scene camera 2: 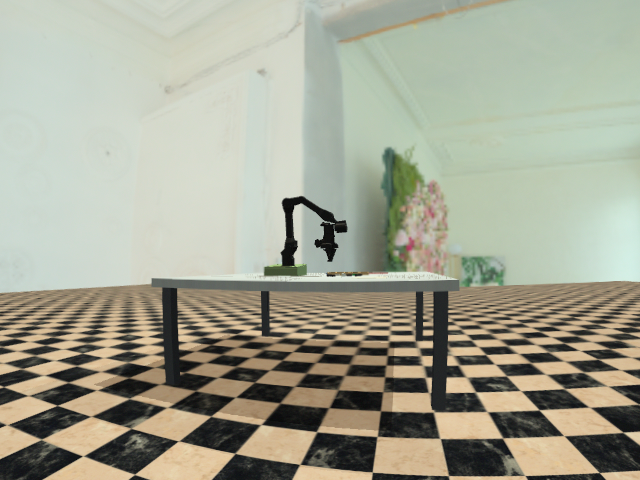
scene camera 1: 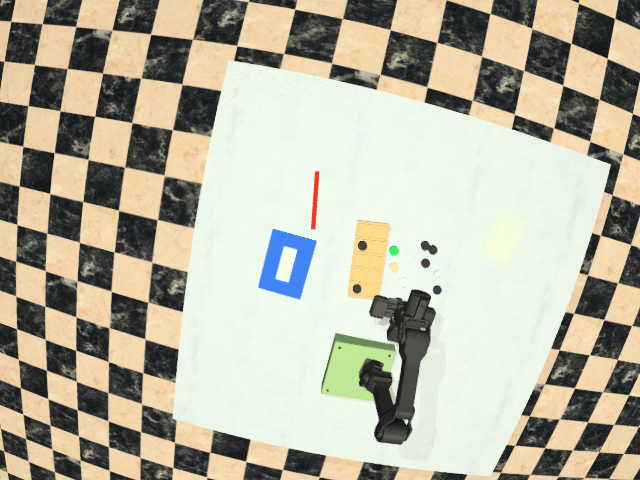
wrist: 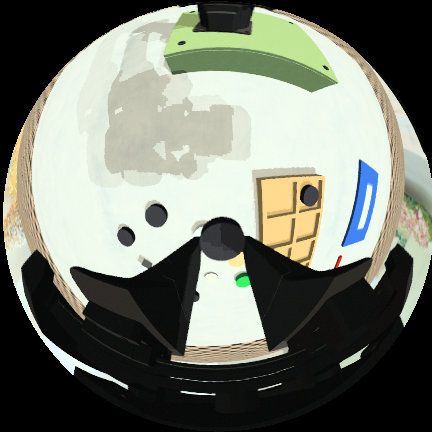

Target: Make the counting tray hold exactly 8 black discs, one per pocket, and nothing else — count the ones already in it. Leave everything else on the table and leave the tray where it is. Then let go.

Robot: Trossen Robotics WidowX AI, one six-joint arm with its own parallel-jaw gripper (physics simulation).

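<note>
My gripper is shut on a black disc and holds it above the table. In scene camera 1 the arm hides the fingers and that disc. The tan counting tray has two columns of pockets. One black disc lies in an end pocket near the robot base, and another black disc lies farther along the same left column. Loose black discs lie right of the tray in scene camera 1, two of them touching or nearly so.
A green disc, a tan disc, a whitish disc, a small cream disc and a small pale piece lie beside the tray. A blue frame, red bar, yellow pad and green base block are around.
</note>
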